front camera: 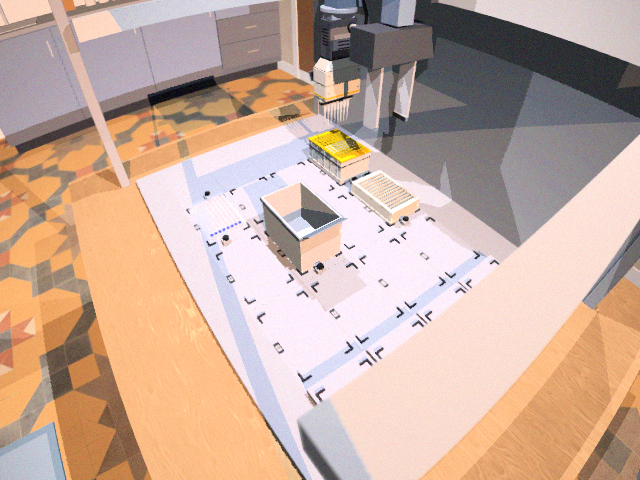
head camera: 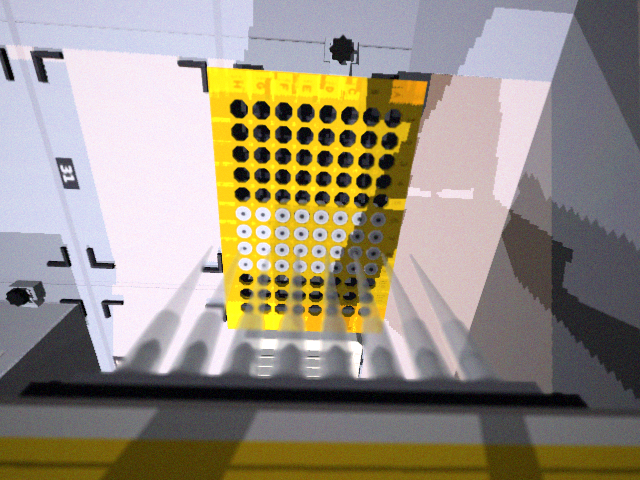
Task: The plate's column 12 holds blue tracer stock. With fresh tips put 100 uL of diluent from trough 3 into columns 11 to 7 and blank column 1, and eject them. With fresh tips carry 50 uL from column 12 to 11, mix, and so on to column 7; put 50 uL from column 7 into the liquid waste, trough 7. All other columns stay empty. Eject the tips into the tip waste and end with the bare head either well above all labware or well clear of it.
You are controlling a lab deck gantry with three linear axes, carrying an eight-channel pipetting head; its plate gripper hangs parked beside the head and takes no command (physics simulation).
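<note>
The pipetting head (front camera: 336, 82) carries a row of clear tips (front camera: 337, 109) (head camera: 290, 325) and hangs above and behind the yellow tip rack (front camera: 330, 139) (head camera: 222, 206). The rack shows several empty rows at the top of the head view, several rows of white tips in the middle and 3 empty rows at the bottom. The plate (front camera: 222, 209) lies at the deck's left with a blue column along its near edge; other well contents are too small to tell. The trough block (front camera: 385, 195) (head camera: 289, 336) stands in front of the rack. The parked gripper (front camera: 386, 122) hangs open and empty beside the head.
A tall open-topped waste bin (front camera: 281, 237) stands mid-deck between the plate and the trough block. Small black knobs (front camera: 318, 266) (head camera: 342, 50) stand on the deck (front camera: 356, 299). A wide pale beam (front camera: 465, 320) crosses the right foreground and a thin post (front camera: 98, 113) rises at left.
</note>
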